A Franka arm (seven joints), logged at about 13 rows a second.
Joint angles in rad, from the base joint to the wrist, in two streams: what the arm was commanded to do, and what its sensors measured. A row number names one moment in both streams.
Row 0, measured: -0.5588, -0.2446, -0.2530, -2.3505, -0.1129, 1.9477, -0.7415
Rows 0 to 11, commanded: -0.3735, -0.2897, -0.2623, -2.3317, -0.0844, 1.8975, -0.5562; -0.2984, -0.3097, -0.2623, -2.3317, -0.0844, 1.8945, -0.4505; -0.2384, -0.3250, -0.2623, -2.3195, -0.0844, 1.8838, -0.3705; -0.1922, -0.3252, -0.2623, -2.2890, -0.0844, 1.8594, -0.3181; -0.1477, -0.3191, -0.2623, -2.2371, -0.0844, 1.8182, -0.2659; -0.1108, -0.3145, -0.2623, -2.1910, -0.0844, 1.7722, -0.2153; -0.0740, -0.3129, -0.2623, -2.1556, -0.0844, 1.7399, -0.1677; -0.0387, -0.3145, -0.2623, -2.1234, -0.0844, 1.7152, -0.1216; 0.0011, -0.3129, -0.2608, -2.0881, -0.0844, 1.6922, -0.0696; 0.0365, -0.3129, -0.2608, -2.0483, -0.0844, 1.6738, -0.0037; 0.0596, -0.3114, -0.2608, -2.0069, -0.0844, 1.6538, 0.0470; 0.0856, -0.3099, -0.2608, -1.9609, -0.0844, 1.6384, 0.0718
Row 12, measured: 0.0318, -0.3180, -0.2451, -2.0517, -0.0958, 1.6984, 0.0049
